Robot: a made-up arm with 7 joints. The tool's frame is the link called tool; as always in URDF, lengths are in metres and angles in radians. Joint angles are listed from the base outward.
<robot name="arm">
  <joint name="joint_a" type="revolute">
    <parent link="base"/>
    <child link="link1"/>
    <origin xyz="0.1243 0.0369 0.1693" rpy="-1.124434 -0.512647 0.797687"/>
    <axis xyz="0 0 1"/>
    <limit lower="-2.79" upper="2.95"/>
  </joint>
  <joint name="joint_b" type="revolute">
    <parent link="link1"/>
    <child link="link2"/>
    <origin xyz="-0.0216 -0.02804 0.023" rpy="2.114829 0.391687 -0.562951"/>
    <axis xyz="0 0 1"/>
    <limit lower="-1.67" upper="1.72"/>
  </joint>
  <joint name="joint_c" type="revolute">
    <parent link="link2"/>
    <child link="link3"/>
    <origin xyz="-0.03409 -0.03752 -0.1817" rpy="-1.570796 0 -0.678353"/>
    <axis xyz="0 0 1"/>
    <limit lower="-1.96" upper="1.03"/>
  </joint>
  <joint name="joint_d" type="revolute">
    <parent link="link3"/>
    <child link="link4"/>
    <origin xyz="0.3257 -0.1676 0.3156" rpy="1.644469 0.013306 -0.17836"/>
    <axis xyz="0 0 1"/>
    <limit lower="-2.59" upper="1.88"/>
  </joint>
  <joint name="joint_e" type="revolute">
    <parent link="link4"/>
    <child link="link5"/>
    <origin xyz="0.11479 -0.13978 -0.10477" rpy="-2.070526 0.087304 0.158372"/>
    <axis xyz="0 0 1"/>
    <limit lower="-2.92" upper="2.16"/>
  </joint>
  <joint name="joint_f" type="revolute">
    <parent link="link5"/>
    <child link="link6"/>
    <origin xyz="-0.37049 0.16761 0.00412" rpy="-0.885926 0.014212 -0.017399"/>
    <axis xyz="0 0 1"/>
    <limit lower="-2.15" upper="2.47"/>
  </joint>
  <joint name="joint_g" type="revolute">
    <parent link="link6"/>
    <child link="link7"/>
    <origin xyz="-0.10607 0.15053 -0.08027" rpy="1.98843 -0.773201 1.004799"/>
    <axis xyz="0 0 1"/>
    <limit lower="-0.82" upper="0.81"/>
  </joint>
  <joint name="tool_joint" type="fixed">
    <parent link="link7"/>
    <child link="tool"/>
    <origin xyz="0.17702 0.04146 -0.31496" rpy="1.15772 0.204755 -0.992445"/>
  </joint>
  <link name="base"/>
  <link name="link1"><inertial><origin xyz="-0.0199 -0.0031 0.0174"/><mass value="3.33"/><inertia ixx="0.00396" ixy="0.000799" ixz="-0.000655" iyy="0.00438" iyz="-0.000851" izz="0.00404"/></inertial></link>
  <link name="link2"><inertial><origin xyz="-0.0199 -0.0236 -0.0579"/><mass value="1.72"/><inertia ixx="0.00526" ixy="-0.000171" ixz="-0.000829" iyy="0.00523" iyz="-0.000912" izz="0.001"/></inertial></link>
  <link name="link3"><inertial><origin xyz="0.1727 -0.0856 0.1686"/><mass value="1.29"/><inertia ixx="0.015" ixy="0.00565" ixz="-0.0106" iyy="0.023" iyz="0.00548" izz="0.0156"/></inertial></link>
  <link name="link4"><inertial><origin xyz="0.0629 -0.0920 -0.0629"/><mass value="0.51"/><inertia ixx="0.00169" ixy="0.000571" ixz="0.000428" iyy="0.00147" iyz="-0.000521" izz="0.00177"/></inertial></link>
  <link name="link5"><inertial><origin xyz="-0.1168 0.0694 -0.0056"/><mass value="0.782"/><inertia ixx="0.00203" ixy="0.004" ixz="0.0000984" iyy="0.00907" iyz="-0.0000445" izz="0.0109"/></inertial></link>
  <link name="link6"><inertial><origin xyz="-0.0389 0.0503 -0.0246"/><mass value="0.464"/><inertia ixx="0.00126" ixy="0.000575" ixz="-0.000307" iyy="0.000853" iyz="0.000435" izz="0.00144"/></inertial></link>
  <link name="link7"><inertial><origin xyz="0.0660 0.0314 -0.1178"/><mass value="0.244"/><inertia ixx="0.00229" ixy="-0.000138" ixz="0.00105" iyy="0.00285" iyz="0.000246" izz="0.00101"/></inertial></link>
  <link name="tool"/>
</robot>
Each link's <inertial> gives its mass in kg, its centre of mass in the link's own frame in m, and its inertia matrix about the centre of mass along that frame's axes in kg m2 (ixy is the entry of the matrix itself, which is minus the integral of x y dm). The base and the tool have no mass. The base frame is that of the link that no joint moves.
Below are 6 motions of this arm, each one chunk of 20 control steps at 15 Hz.
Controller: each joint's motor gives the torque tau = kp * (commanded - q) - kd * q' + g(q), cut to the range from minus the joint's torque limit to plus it. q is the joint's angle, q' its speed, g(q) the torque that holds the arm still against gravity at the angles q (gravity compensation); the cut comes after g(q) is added. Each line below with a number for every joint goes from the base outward.
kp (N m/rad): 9.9 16 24 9.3 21 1.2 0.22
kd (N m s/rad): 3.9 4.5 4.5 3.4 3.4 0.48 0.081
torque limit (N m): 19 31 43 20 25 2.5 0.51
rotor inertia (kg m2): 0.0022 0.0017 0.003 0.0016 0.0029 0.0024 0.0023
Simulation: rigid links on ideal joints. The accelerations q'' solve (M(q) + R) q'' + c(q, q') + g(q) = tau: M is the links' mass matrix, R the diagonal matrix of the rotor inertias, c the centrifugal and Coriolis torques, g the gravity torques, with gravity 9.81 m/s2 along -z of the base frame. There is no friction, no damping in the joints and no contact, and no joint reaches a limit. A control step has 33 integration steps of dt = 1/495 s. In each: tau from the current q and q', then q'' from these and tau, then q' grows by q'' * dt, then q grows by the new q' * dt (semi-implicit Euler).
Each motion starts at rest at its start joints. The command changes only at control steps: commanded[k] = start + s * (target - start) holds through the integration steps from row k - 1 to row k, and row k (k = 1, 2, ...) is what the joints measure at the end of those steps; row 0 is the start. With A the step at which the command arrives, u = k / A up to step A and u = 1 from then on. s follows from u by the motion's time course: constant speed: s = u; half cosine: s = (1 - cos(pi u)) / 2; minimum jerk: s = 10 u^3 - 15 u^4 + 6 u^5; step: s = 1 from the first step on.
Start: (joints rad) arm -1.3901 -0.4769 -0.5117 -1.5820 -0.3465 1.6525 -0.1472
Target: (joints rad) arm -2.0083 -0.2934 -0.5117 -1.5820 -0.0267 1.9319 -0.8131
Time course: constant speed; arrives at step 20
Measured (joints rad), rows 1 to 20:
1: -1.3906 -0.4770 -0.5110 -1.5809 -0.3439 1.6532 -0.1478
2: -1.3930 -0.4766 -0.5097 -1.5790 -0.3384 1.6554 -0.1508
3: -1.3982 -0.4752 -0.5083 -1.5770 -0.3301 1.6593 -0.1571
4: -1.4068 -0.4727 -0.5071 -1.5751 -0.3196 1.6647 -0.1671
5: -1.4190 -0.4687 -0.5062 -1.5738 -0.3071 1.6714 -0.1812
6: -1.4346 -0.4633 -0.5056 -1.5730 -0.2929 1.6792 -0.1993
7: -1.4536 -0.4566 -0.5053 -1.5729 -0.2776 1.6878 -0.2212
8: -1.4755 -0.4488 -0.5053 -1.5733 -0.2614 1.6970 -0.2467
9: -1.5000 -0.4400 -0.5055 -1.5742 -0.2445 1.7067 -0.2754
10: -1.5266 -0.4304 -0.5058 -1.5754 -0.2272 1.7168 -0.3066
11: -1.5550 -0.4203 -0.5063 -1.5769 -0.2098 1.7271 -0.3400
12: -1.5847 -0.4098 -0.5069 -1.5784 -0.1923 1.7377 -0.3749
13: -1.6154 -0.3991 -0.5075 -1.5800 -0.1748 1.7485 -0.4109
14: -1.6469 -0.3883 -0.5081 -1.5815 -0.1575 1.7596 -0.4475
15: -1.6788 -0.3775 -0.5086 -1.5829 -0.1403 1.7710 -0.4843
16: -1.7110 -0.3669 -0.5092 -1.5841 -0.1233 1.7827 -0.5212
17: -1.7433 -0.3563 -0.5096 -1.5852 -0.1065 1.7947 -0.5577
18: -1.7755 -0.3460 -0.5100 -1.5861 -0.0899 1.8070 -0.5939
19: -1.8078 -0.3359 -0.5104 -1.5868 -0.0734 1.8195 -0.6296
20: -1.8398 -0.3259 -0.5107 -1.5874 -0.0571 1.8323 -0.6647

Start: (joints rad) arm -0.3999 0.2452 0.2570 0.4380 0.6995 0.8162 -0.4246
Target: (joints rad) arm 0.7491 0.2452 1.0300 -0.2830 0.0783 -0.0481 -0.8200
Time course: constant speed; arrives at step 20
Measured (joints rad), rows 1 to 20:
1: -0.3999 0.2459 0.2615 0.4325 0.6946 0.8134 -0.4302
2: -0.3961 0.2483 0.2728 0.4211 0.6820 0.8066 -0.4392
3: -0.3864 0.2520 0.2915 0.4056 0.6626 0.7945 -0.4485
4: -0.3698 0.2559 0.3172 0.3874 0.6380 0.7764 -0.4575
5: -0.3461 0.2595 0.3485 0.3672 0.6099 0.7528 -0.4669
6: -0.3155 0.2624 0.3843 0.3455 0.5796 0.7242 -0.4774
7: -0.2787 0.2642 0.4231 0.3224 0.5479 0.6916 -0.4895
8: -0.2365 0.2651 0.4638 0.2981 0.5154 0.6559 -0.5034
9: -0.1900 0.2650 0.5054 0.2726 0.4826 0.6176 -0.5189
10: -0.1398 0.2641 0.5473 0.2459 0.4497 0.5773 -0.5357
11: -0.0868 0.2626 0.5890 0.2179 0.4167 0.5356 -0.5535
12: -0.0316 0.2606 0.6303 0.1888 0.3838 0.4928 -0.5721
13: 0.0251 0.2584 0.6710 0.1587 0.3511 0.4493 -0.5911
14: 0.0830 0.2561 0.7112 0.1277 0.3185 0.4054 -0.6103
15: 0.1416 0.2537 0.7509 0.0957 0.2861 0.3613 -0.6295
16: 0.2006 0.2515 0.7902 0.0630 0.2540 0.3172 -0.6488
17: 0.2600 0.2495 0.8292 0.0296 0.2221 0.2731 -0.6679
18: 0.3194 0.2477 0.8678 -0.0043 0.1903 0.2294 -0.6868
19: 0.3789 0.2462 0.9064 -0.0388 0.1587 0.1858 -0.7057
20: 0.4383 0.2448 0.9447 -0.0737 0.1273 0.1426 -0.7244

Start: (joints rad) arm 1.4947 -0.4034 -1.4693 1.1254 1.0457 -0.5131 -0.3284
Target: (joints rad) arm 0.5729 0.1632 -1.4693 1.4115 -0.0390 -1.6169 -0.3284
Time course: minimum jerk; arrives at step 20
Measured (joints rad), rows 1 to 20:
1: 1.4947 -0.4034 -1.4694 1.1254 1.0455 -0.5130 -0.3283
2: 1.4946 -0.4033 -1.4697 1.1258 1.0437 -0.5126 -0.3276
3: 1.4940 -0.4025 -1.4706 1.1268 1.0379 -0.5121 -0.3257
4: 1.4918 -0.4001 -1.4722 1.1290 1.0253 -0.5126 -0.3221
5: 1.4867 -0.3949 -1.4744 1.1329 1.0031 -0.5159 -0.3167
6: 1.4769 -0.3853 -1.4770 1.1389 0.9688 -0.5243 -0.3100
7: 1.4602 -0.3701 -1.4797 1.1473 0.9212 -0.5401 -0.3029
8: 1.4347 -0.3483 -1.4822 1.1584 0.8596 -0.5651 -0.2962
9: 1.3990 -0.3194 -1.4841 1.1719 0.7848 -0.6006 -0.2905
10: 1.3522 -0.2834 -1.4847 1.1877 0.6983 -0.6468 -0.2855
11: 1.2946 -0.2413 -1.4834 1.2048 0.6030 -0.7031 -0.2795
12: 1.2276 -0.1946 -1.4793 1.2225 0.5026 -0.7679 -0.2707
13: 1.1541 -0.1455 -1.4725 1.2398 0.4018 -0.8389 -0.2582
14: 1.0783 -0.0967 -1.4633 1.2563 0.3056 -0.9139 -0.2430
15: 1.0045 -0.0505 -1.4534 1.2723 0.2182 -0.9905 -0.2285
16: 0.9368 -0.0090 -1.4448 1.2882 0.1431 -1.0669 -0.2191
17: 0.8776 0.0270 -1.4391 1.3048 0.0820 -1.1414 -0.2185
18: 0.8277 0.0573 -1.4374 1.3220 0.0355 -1.2123 -0.2280
19: 0.7866 0.0821 -1.4396 1.3393 0.0028 -1.2779 -0.2464
20: 0.7526 0.1021 -1.4450 1.3554 -0.0179 -1.3368 -0.2704

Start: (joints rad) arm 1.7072 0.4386 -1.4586 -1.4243 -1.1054 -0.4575 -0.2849
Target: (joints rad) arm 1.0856 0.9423 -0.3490 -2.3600 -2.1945 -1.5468 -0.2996
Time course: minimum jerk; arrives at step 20
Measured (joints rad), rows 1 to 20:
1: 1.7070 0.4388 -1.4583 -1.4245 -1.1058 -0.4576 -0.2847
2: 1.7058 0.4399 -1.4561 -1.4257 -1.1089 -0.4585 -0.2836
3: 1.7021 0.4430 -1.4494 -1.4293 -1.1176 -0.4614 -0.2804
4: 1.6950 0.4493 -1.4354 -1.4367 -1.1352 -0.4680 -0.2746
5: 1.6834 0.4593 -1.4114 -1.4493 -1.1639 -0.4799 -0.2662
6: 1.6668 0.4737 -1.3757 -1.4681 -1.2054 -0.4986 -0.2558
7: 1.6450 0.4925 -1.3271 -1.4938 -1.2599 -0.5248 -0.2445
8: 1.6183 0.5155 -1.2657 -1.5268 -1.3267 -0.5588 -0.2335
9: 1.5874 0.5423 -1.1924 -1.5671 -1.4041 -0.6003 -0.2239
10: 1.5532 0.5725 -1.1090 -1.6147 -1.4894 -0.6485 -0.2171
11: 1.5167 0.6051 -1.0179 -1.6694 -1.5794 -0.7023 -0.2137
12: 1.4793 0.6396 -0.9226 -1.7304 -1.6708 -0.7610 -0.2143
13: 1.4419 0.6749 -0.8266 -1.7966 -1.7603 -0.8236 -0.2191
14: 1.4055 0.7101 -0.7339 -1.8661 -1.8449 -0.8897 -0.2285
15: 1.3710 0.7444 -0.6481 -1.9365 -1.9225 -0.9590 -0.2428
16: 1.3388 0.7770 -0.5722 -2.0048 -1.9911 -1.0304 -0.2621
17: 1.3092 0.8069 -0.5084 -2.0682 -2.0493 -1.1026 -0.2856
18: 1.2823 0.8336 -0.4579 -2.1243 -2.0957 -1.1729 -0.3114
19: 1.2580 0.8564 -0.4207 -2.1718 -2.1303 -1.2386 -0.3366
20: 1.2359 0.8751 -0.3951 -2.2106 -2.1538 -1.2968 -0.3580

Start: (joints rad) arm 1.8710 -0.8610 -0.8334 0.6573 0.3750 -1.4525 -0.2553
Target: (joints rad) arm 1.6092 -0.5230 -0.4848 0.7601 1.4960 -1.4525 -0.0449
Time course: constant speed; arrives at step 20
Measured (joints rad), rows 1 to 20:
1: 1.8677 -0.8575 -0.8284 0.6608 0.3901 -1.4517 -0.2627
2: 1.8632 -0.8510 -0.8191 0.6645 0.4196 -1.4526 -0.2701
3: 1.8576 -0.8424 -0.8070 0.6675 0.4592 -1.4538 -0.2730
4: 1.8509 -0.8323 -0.7932 0.6697 0.5053 -1.4545 -0.2704
5: 1.8433 -0.8210 -0.7782 0.6715 0.5554 -1.4542 -0.2629
6: 1.8348 -0.8086 -0.7625 0.6731 0.6080 -1.4532 -0.2517
7: 1.8257 -0.7955 -0.7463 0.6750 0.6621 -1.4518 -0.2383
8: 1.8161 -0.7815 -0.7299 0.6772 0.7170 -1.4503 -0.2238
9: 1.8059 -0.7670 -0.7132 0.6799 0.7724 -1.4490 -0.2092
10: 1.7954 -0.7519 -0.6965 0.6830 0.8280 -1.4479 -0.1948
11: 1.7846 -0.7364 -0.6796 0.6865 0.8838 -1.4471 -0.1811
12: 1.7734 -0.7205 -0.6627 0.6904 0.9397 -1.4466 -0.1680
13: 1.7620 -0.7044 -0.6457 0.6946 0.9957 -1.4463 -0.1557
14: 1.7504 -0.6880 -0.6287 0.6992 1.0517 -1.4461 -0.1440
15: 1.7385 -0.6715 -0.6116 0.7039 1.1077 -1.4461 -0.1327
16: 1.7265 -0.6549 -0.5944 0.7089 1.1637 -1.4461 -0.1219
17: 1.7143 -0.6382 -0.5772 0.7139 1.2197 -1.4462 -0.1113
18: 1.7019 -0.6214 -0.5600 0.7191 1.2757 -1.4463 -0.1010
19: 1.6895 -0.6046 -0.5427 0.7244 1.3318 -1.4464 -0.0908
20: 1.6769 -0.5878 -0.5255 0.7298 1.3878 -1.4464 -0.0808

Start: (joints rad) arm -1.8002 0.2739 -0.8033 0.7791 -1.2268 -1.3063 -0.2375
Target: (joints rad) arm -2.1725 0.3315 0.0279 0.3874 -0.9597 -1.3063 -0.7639
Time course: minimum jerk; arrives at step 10
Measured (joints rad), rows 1 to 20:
1: -1.8015 0.2742 -0.8021 0.7787 -1.2262 -1.3066 -0.2384
2: -1.8097 0.2764 -0.7941 0.7761 -1.2225 -1.3088 -0.2447
3: -1.8314 0.2817 -0.7716 0.7687 -1.2125 -1.3141 -0.2640
4: -1.8696 0.2901 -0.7286 0.7540 -1.1942 -1.3228 -0.3032
5: -1.9228 0.2993 -0.6628 0.7309 -1.1674 -1.3332 -0.3646
6: -1.9845 0.3063 -0.5767 0.7000 -1.1341 -1.3421 -0.4443
7: -2.0449 0.3097 -0.4765 0.6641 -1.0982 -1.3460 -0.5324
8: -2.0938 0.3106 -0.3706 0.6274 -1.0643 -1.3425 -0.6144
9: -2.1243 0.3116 -0.2680 0.5937 -1.0361 -1.3314 -0.6757
10: -2.1354 0.3149 -0.1757 0.5648 -1.0151 -1.3149 -0.7072
11: -2.1323 0.3201 -0.0969 0.5399 -0.9997 -1.2964 -0.7104
12: -2.1209 0.3261 -0.0324 0.5177 -0.9879 -1.2787 -0.6943
13: -2.1054 0.3312 0.0175 0.4968 -0.9781 -1.2629 -0.6686
14: -2.0890 0.3344 0.0536 0.4769 -0.9698 -1.2496 -0.6415
15: -2.0738 0.3349 0.0774 0.4579 -0.9628 -1.2384 -0.6186
16: -2.0611 0.3326 0.0906 0.4401 -0.9570 -1.2294 -0.6032
17: -2.0518 0.3280 0.0956 0.4240 -0.9525 -1.2223 -0.5965
18: -2.0462 0.3220 0.0943 0.4098 -0.9494 -1.2172 -0.5983
19: -2.0443 0.3154 0.0887 0.3980 -0.9475 -1.2143 -0.6074
20: -2.0459 0.3091 0.0807 0.3885 -0.9467 -1.2137 -0.6220

